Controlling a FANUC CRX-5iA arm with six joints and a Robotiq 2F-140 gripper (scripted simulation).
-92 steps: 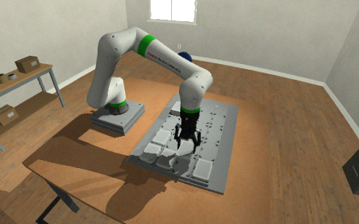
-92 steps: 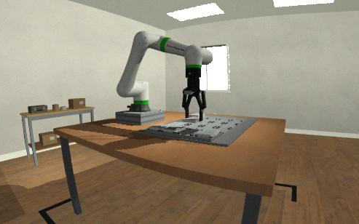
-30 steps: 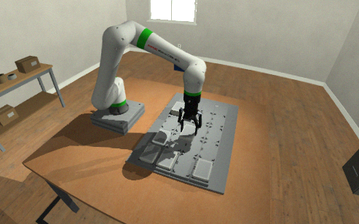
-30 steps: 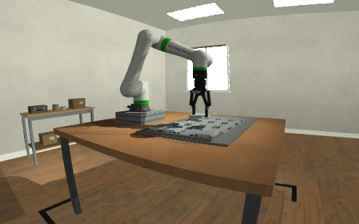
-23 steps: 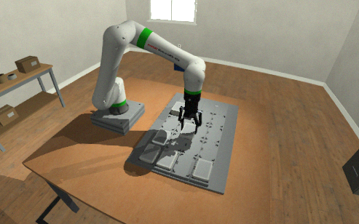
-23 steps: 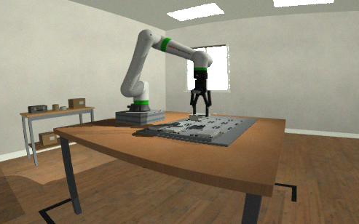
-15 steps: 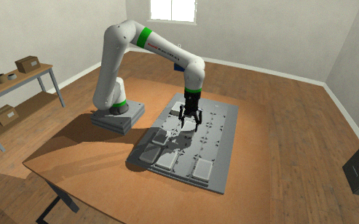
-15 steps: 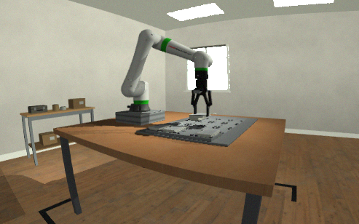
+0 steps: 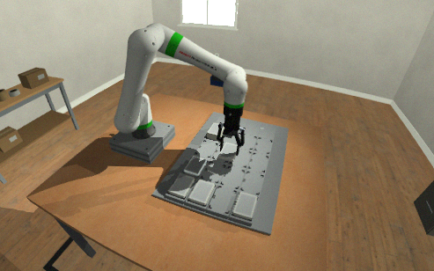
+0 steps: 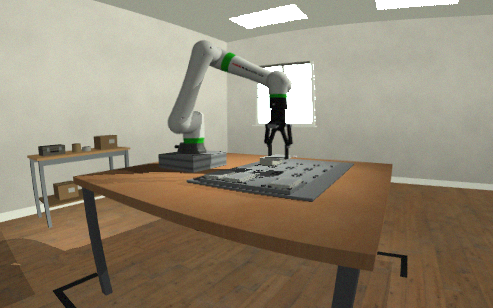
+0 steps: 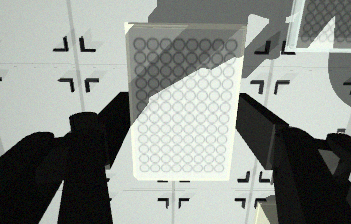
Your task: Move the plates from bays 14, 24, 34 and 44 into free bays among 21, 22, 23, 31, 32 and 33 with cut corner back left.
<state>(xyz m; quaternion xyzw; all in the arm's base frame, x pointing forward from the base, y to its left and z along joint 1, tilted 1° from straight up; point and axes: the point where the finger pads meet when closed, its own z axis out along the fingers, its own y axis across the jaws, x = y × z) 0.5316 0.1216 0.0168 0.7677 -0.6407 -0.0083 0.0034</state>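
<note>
My hand is 19 cm to the right of the sealed deep-well block, 19 cm past it and 8 cm above it. Round my hand: bay label 43: 14 cm ahead, 10 cm below, 8 cm to the right; then sealed 96-well plate: 13 cm to the right, 13 cm behind, 9 cm below.
</note>
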